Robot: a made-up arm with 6 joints.
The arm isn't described. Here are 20 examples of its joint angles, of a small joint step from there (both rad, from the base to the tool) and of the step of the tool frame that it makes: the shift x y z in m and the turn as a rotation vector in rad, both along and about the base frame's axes.
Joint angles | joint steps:
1: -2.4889 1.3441 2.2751 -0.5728 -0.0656 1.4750 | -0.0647 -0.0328 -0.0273 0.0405 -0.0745 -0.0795
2: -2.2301 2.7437 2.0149 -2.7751 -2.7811 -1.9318 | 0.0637 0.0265 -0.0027 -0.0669 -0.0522 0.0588
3: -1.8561 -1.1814 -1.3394 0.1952 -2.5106 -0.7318 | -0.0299 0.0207 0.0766 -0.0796 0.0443 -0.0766
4: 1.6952 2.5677 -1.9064 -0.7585 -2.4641 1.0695 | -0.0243 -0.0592 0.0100 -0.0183 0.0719 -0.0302
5: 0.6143 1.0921 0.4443 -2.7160 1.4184 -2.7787 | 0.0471 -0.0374 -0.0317 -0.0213 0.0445 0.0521
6: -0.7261 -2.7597 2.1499 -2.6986 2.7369 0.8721 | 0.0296 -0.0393 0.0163 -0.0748 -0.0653 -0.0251
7: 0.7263 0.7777 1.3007 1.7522 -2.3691 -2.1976 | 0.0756 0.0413 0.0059 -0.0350 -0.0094 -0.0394
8: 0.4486 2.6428 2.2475 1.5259 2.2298 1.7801 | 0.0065 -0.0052 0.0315 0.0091 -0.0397 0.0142
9: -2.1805 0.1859 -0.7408 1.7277 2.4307 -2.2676 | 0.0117 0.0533 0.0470 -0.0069 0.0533 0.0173
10: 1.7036 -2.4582 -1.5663 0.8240 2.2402 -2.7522 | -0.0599 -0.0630 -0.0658 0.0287 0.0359 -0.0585
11: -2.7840 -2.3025 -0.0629 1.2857 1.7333 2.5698 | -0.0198 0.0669 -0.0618 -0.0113 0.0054 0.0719
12: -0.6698 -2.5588 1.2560 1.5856 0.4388 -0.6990 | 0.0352 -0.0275 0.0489 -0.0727 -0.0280 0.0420
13: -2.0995 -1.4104 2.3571 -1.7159 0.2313 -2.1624 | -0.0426 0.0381 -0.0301 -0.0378 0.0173 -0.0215
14: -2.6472 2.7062 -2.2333 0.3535 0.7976 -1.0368 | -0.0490 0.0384 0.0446 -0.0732 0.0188 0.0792
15: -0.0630 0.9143 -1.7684 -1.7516 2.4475 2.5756 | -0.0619 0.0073 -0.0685 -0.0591 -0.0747 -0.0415
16: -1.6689 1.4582 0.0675 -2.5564 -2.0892 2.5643 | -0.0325 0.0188 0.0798 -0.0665 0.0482 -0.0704
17: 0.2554 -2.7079 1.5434 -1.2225 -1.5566 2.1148 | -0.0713 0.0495 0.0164 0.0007 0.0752 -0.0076
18: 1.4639 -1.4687 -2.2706 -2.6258 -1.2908 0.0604 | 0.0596 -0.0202 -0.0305 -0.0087 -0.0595 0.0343
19: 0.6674 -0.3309 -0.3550 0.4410 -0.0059 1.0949 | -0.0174 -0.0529 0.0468 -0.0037 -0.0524 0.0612
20: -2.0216 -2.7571 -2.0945 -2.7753 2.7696 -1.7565 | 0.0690 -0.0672 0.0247 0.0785 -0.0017 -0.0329
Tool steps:
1: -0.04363 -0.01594 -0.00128 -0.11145 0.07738 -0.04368
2: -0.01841 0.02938 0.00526 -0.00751 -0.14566 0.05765
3: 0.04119 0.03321 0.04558 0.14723 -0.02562 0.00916
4: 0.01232 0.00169 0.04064 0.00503 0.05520 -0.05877
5: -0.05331 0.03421 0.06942 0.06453 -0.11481 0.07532
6: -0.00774 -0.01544 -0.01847 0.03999 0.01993 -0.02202
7: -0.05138 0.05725 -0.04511 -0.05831 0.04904 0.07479
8: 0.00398 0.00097 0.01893 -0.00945 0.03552 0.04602
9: -0.05523 -0.07026 0.02590 0.10617 -0.02736 -0.03238
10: 0.00130 0.08806 0.04755 0.12872 0.10049 -0.05197
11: 0.02914 -0.00996 0.03390 0.02029 -0.07198 0.00731
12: -0.01223 -0.04358 0.01036 0.05564 0.00546 0.05299
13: -0.00669 -0.00253 0.01821 0.02824 0.02651 -0.09127
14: -0.05191 0.01472 -0.04550 0.02415 -0.12085 -0.08883
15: -0.02894 0.00523 -0.03867 -0.02246 -0.01644 -0.13178
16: -0.04253 0.00183 -0.08432 0.02866 0.02987 -0.00485
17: -0.02384 0.06534 0.06170 0.01174 0.08911 -0.00479
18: 0.01404 0.02279 0.01214 -0.01740 0.00134 0.05984
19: -0.03382 -0.01262 -0.01573 0.01688 -0.05565 0.04000
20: 0.01210 -0.03948 0.01073 -0.07733 -0.08545 0.07615
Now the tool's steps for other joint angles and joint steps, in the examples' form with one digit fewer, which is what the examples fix.
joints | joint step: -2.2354 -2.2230 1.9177 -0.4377 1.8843 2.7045 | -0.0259 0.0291 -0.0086 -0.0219 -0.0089 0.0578
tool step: 0.0109 -0.0121 0.0169 -0.0435 -0.0359 -0.0504
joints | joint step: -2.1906 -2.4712 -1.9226 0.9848 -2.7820 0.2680 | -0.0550 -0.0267 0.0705 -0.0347 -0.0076 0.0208
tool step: -0.0128 0.0057 -0.0375 0.0580 0.0211 -0.0389
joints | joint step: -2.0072 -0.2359 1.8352 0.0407 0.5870 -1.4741 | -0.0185 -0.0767 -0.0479 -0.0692 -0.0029 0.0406
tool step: 0.0035 0.0434 0.0890 -0.1000 0.0861 -0.0421
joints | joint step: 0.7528 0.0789 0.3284 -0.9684 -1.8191 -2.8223 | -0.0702 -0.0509 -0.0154 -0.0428 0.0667 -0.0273
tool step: -0.0405 -0.0577 0.0215 0.0734 -0.0049 -0.1303
